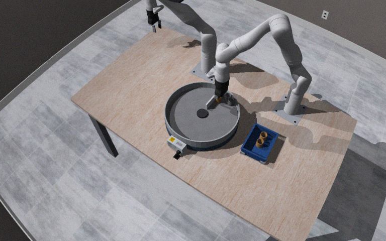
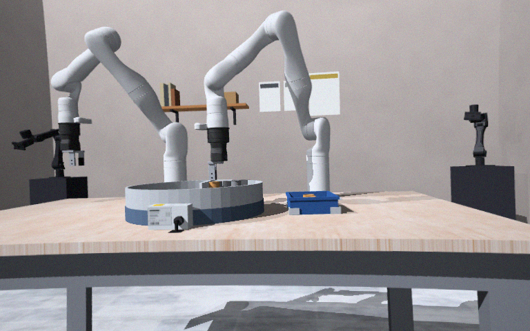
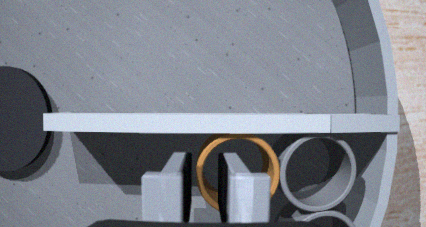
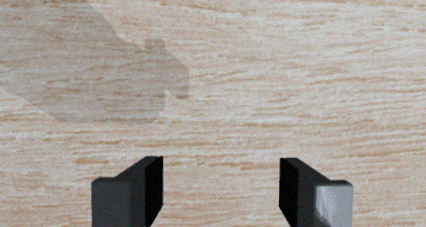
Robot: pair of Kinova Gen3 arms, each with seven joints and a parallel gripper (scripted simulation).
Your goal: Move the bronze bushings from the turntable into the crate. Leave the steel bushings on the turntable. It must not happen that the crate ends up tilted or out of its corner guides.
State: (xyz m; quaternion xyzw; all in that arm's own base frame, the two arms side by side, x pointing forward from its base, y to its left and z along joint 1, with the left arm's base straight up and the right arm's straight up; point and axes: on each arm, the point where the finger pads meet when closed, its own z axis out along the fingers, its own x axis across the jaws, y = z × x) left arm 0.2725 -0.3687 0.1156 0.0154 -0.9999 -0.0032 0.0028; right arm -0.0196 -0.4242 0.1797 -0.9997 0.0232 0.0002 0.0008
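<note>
My left hand is 11 cm short of the turntable, 6 cm above it and 3 cm to the left of it. The rest, counted from my left hand: blue crate 33 cm to the left, 9 cm below, 9 cm ahead.
</note>
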